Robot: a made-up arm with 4 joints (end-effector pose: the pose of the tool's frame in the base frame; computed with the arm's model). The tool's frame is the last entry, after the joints.
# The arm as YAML. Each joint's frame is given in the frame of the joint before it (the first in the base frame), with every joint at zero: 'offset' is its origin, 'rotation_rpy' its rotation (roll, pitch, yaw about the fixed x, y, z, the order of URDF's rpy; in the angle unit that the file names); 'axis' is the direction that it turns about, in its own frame. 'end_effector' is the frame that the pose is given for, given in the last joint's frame.
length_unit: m
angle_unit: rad
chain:
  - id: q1
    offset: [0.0, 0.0, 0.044]
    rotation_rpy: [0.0, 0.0, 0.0]
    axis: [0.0, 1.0, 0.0]
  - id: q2
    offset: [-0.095, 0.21, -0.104]
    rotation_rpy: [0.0, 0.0, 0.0]
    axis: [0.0, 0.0, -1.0]
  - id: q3
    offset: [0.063, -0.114, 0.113]
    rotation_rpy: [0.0, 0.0, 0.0]
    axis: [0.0, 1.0, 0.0]
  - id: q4
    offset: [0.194, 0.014, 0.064]
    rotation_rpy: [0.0, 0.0, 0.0]
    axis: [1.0, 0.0, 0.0]
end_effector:
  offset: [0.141, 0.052, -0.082]
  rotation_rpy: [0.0, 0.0, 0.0]
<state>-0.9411 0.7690 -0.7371 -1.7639</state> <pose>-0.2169 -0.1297 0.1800 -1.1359 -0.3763 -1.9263</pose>
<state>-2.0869 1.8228 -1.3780 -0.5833</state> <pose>-0.1731 0.0808 -0.3225 -0.9055 1.1385 2.7493</pose>
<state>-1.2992 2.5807 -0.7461 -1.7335</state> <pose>-0.3648 0.2153 -0.3137 0.1595 1.4694 -2.0732</pose>
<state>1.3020 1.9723 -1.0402 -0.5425</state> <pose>0.1949 0.0079 0.3954 -2.3290 0.4107 -0.7705</pose>
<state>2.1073 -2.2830 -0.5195 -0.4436</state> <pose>0.2645 0.5476 0.2008 1.9377 0.5827 0.7108</pose>
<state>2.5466 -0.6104 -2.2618 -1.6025</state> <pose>0.2458 -0.0332 -0.1010 -1.1521 0.5443 -0.1233</pose>
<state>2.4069 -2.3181 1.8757 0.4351</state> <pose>-0.1633 0.2030 0.3196 -0.5091 -1.4057 -2.1386</pose>
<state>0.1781 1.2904 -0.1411 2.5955</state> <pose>-0.0503 -0.1757 0.2721 1.9662 -1.5015 -0.4611</pose>
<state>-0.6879 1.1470 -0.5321 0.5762</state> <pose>-0.1002 -0.1045 0.2196 0.5368 -1.3984 -0.8683</pose>
